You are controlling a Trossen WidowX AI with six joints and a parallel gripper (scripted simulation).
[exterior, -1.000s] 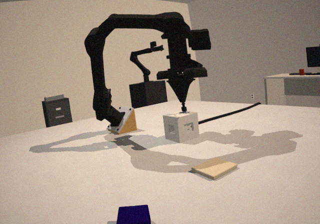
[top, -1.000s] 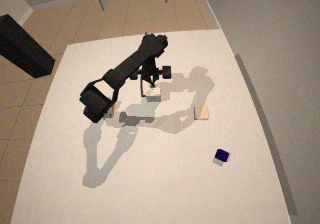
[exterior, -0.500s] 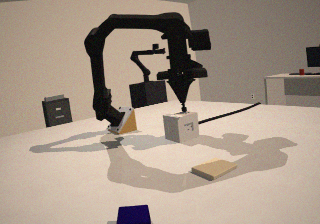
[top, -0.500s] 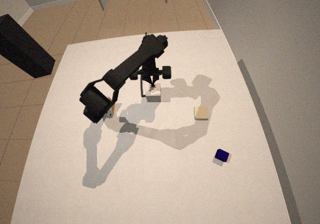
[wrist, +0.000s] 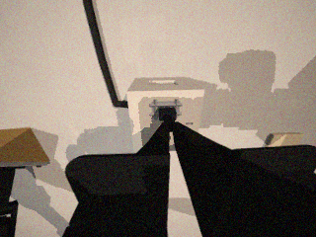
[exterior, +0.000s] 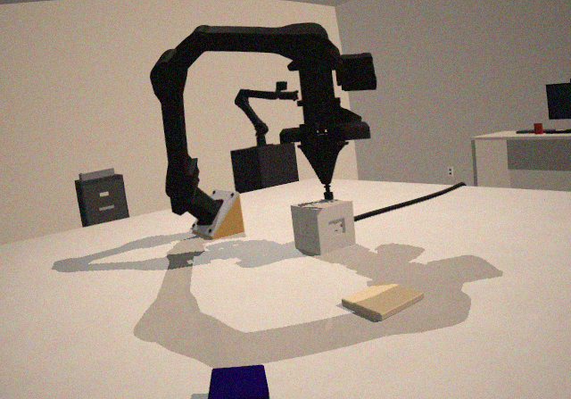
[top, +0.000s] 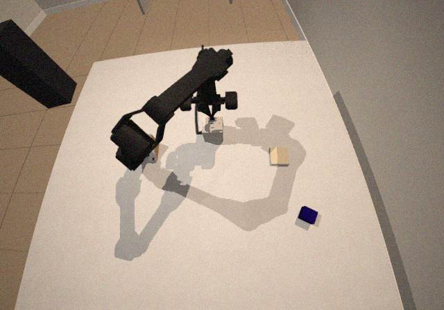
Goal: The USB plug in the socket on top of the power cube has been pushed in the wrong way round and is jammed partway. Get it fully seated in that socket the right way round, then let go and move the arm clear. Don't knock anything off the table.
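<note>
The dark USB plug lies 20 mm below my gripper tip. Round my gripper tip: dark blue block: 260 mm ahead, 390 mm to the right, 90 mm below; then flat tan pad: 230 mm ahead, 160 mm to the right, 100 mm below; then USB socket: 40 mm below.
</note>
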